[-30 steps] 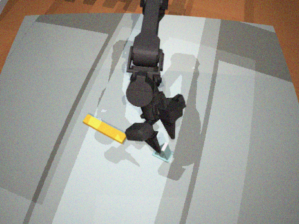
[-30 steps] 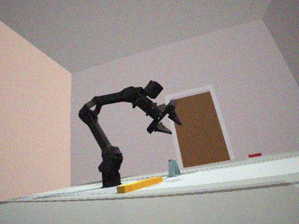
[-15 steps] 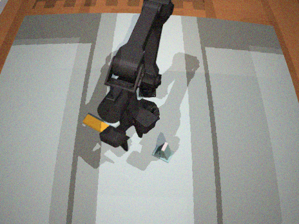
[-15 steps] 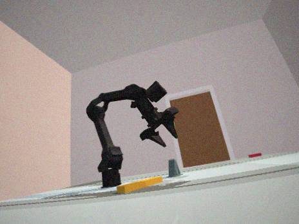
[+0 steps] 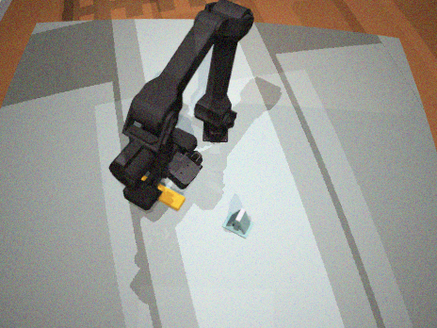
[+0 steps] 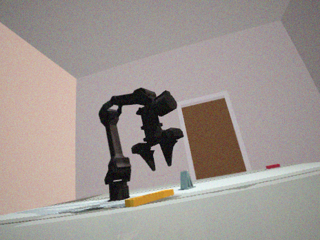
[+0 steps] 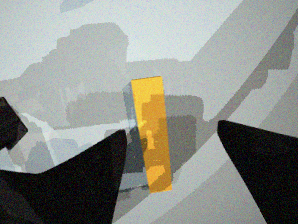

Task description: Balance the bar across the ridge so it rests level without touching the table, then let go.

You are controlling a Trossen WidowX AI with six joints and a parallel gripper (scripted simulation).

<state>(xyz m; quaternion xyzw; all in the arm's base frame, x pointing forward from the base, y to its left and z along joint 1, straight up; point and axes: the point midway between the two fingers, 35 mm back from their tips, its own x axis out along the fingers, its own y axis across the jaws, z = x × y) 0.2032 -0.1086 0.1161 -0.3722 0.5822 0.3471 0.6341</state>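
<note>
The yellow bar is 30 mm behind my gripper tip, 40 mm to the right of it and 70 mm below it. From my gripper tip the other things lie so: red block 530 mm ahead, 610 mm to the left, 70 mm below.
</note>
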